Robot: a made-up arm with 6 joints.
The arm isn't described. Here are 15 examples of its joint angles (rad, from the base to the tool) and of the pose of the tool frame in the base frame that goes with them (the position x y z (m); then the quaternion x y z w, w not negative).
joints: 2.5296 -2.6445 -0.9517 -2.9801 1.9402 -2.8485
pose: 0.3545 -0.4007 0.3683 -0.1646 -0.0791 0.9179 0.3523
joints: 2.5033 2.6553 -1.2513 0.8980 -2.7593 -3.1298
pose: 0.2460 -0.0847 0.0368 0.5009 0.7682 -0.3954 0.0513
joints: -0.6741 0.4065 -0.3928 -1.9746 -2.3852 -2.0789
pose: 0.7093 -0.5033 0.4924 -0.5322 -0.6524 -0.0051 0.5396
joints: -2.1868 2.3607 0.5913 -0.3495 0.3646 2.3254
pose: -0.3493 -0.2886 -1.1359 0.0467 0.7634 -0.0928 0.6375
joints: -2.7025 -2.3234 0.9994 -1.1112 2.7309 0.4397
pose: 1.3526 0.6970 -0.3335 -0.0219 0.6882 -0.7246 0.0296
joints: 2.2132 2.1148 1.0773 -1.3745 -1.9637 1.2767
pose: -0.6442 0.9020 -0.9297 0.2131 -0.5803 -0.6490 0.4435
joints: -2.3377 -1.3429 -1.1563 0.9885 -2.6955 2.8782
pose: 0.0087 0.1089 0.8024 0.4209 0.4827 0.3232 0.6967
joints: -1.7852 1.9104 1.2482 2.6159 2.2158 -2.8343
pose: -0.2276 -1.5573 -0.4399 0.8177 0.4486 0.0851 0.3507
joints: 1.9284 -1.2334 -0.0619 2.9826 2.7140 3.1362
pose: 0.0783 -0.5648 1.4242 -0.5864 0.3741 0.6284 0.3483
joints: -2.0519 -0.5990 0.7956 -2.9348 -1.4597 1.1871
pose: 0.2686 0.2480 1.9196 -0.4372 -0.3355 0.2827 0.7851
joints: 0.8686 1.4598 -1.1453 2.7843 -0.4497 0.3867
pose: 0.0452 0.2361 -0.0326 0.4193 0.1860 -0.7682 0.4466
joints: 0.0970 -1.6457 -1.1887 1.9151 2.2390 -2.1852
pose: -0.2135 0.0220 0.7452 -0.1384 0.3000 0.8150 0.4760
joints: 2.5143 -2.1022 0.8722 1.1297 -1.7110 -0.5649
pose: 1.3615 -0.9206 -0.1021 0.7266 0.3410 0.4530 0.3880
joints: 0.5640 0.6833 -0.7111 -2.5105 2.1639 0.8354
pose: 0.4988 0.4359 0.2030 -0.3601 0.1776 -0.8109 0.4256
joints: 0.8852 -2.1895 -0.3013 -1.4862 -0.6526 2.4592
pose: -0.5565 -0.6972 0.6436 -0.1287 -0.8929 -0.0010 0.4315
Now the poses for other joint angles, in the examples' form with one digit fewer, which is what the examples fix.
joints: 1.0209 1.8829 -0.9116 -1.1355 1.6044 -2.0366
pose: 0.067 0.007 -0.127 0.433 0.103 -0.240 0.863
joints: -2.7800 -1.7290 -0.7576 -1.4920 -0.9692 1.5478
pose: 0.302 0.125 0.816 -0.429 0.165 -0.708 0.536
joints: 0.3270 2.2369 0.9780 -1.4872 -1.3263 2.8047
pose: 0.819 0.267 -1.074 -0.100 0.081 0.806 0.577
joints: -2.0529 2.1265 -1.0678 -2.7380 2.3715 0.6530
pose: 0.131 0.000 -0.055 0.321 -0.890 0.053 0.319
